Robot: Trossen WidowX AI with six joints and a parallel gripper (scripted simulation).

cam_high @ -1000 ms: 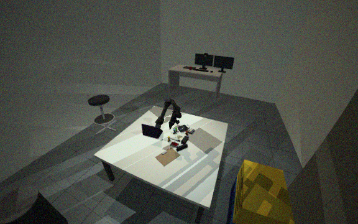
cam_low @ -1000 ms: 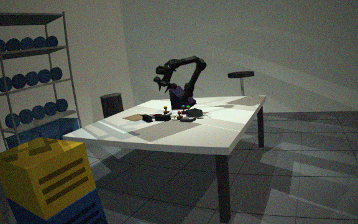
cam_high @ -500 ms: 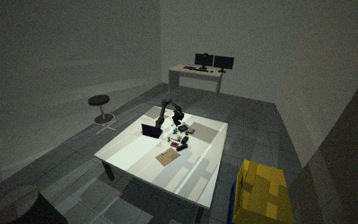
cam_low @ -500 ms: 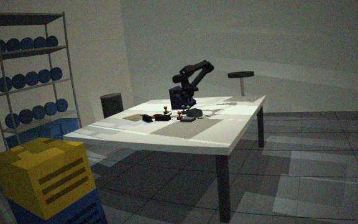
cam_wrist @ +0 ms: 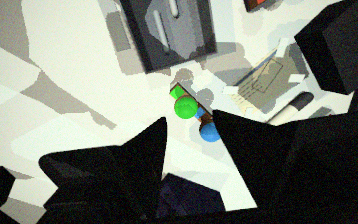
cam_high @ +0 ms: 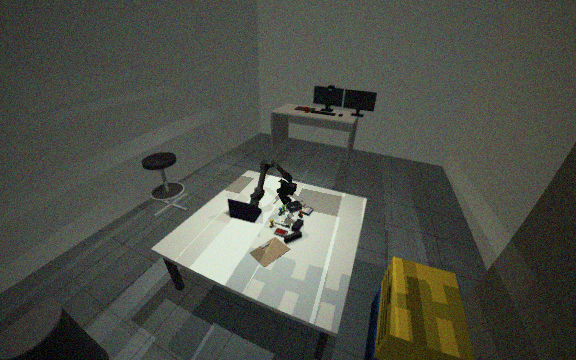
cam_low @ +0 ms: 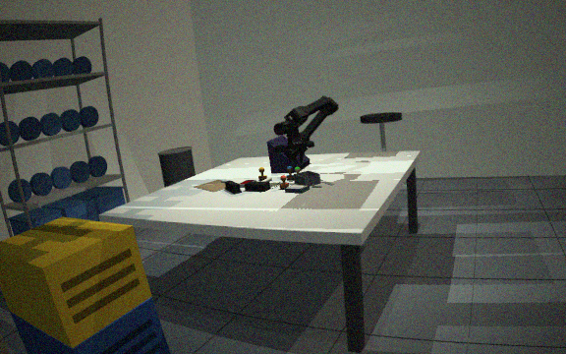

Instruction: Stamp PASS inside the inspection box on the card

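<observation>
The green stamp is 6 cm below my gripper tip. From my gripper tip the other things lie so: pale card 9 cm to the right, 9 cm ahead, 8 cm below; dark tray 8 cm to the left, 7 cm below, 7 cm ahead; blue-knobbed stamp 6 cm below, 4 cm to the right, 1 cm behind.
</observation>
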